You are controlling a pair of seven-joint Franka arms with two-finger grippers.
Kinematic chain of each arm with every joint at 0, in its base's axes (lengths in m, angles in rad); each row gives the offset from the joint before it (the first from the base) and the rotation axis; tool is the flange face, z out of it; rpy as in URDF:
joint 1: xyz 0 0 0.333 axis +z
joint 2: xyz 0 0 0 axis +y
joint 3: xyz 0 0 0.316 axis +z
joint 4: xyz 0.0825 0 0 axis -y
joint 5: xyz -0.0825 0 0.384 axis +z
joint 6: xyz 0 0 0 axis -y
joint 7: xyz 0.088 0 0 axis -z
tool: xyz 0 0 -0.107 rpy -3.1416 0 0
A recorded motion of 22 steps. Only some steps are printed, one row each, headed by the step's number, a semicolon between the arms.
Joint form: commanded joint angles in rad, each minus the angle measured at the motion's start. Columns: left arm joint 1, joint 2, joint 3, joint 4, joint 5, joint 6, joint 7; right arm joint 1, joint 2, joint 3, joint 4, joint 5, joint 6, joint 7.
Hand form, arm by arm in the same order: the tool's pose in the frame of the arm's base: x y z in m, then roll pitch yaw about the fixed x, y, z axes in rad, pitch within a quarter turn. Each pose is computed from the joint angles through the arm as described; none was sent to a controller.
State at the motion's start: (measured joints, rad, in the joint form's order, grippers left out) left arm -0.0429 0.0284 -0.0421 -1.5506 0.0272 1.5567 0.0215; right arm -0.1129 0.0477 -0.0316 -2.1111 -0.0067 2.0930 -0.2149
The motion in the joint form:
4: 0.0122 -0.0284 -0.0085 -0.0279 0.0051 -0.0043 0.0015; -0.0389 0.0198 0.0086 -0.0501 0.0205 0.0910 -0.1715
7: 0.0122 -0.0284 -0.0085 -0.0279 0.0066 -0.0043 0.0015; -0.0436 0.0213 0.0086 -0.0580 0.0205 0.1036 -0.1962
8: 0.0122 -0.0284 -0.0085 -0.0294 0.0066 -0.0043 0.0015; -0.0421 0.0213 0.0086 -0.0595 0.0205 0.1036 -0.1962
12: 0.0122 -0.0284 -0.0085 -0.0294 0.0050 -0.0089 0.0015; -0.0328 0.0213 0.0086 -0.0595 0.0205 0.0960 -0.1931
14: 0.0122 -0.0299 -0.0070 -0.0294 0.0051 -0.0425 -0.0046; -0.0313 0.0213 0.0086 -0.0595 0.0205 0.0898 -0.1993
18: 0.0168 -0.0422 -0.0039 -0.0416 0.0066 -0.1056 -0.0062; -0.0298 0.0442 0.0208 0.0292 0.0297 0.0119 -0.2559
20: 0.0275 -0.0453 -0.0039 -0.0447 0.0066 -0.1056 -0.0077; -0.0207 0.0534 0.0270 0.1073 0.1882 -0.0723 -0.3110
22: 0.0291 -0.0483 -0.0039 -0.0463 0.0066 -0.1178 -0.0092; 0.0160 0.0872 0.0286 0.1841 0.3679 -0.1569 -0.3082
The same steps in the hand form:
4: 0.5508 -0.0414 0.6193 -3.1099 0.0268 -0.1037; 0.5329 -0.0935 0.3624 -3.1161 0.0379 0.2039
7: 0.5508 -0.0412 0.6193 -3.1084 0.0269 -0.1037; 0.5317 -0.0959 0.3592 -3.1165 0.0344 0.2237
8: 0.5507 -0.0412 0.6186 -3.1084 0.0284 -0.1037; 0.5314 -0.0950 0.3585 -3.1159 0.0357 0.2253
12: 0.5502 -0.0413 0.6182 -3.1101 0.0329 -0.1036; 0.5314 -0.0899 0.3579 -3.1130 0.0428 0.2316
14: 0.5461 -0.0401 0.6163 -3.1103 0.0648 -0.0949; 0.5309 -0.0890 0.3574 -3.1102 0.0483 0.2395
18: 0.5353 -0.0349 0.6124 -3.1088 0.1278 -0.0834; 0.5483 -0.0837 0.3775 -3.0942 0.0533 0.3062
20: 0.5347 -0.0291 0.6127 -3.1085 0.1277 -0.0711; 0.5617 -0.0675 0.4014 -2.9614 0.0003 0.3017
22: 0.5324 -0.0281 0.6127 -3.1083 0.1385 -0.0676; 0.5773 -0.0335 0.4134 -2.7919 -0.0292 0.2664

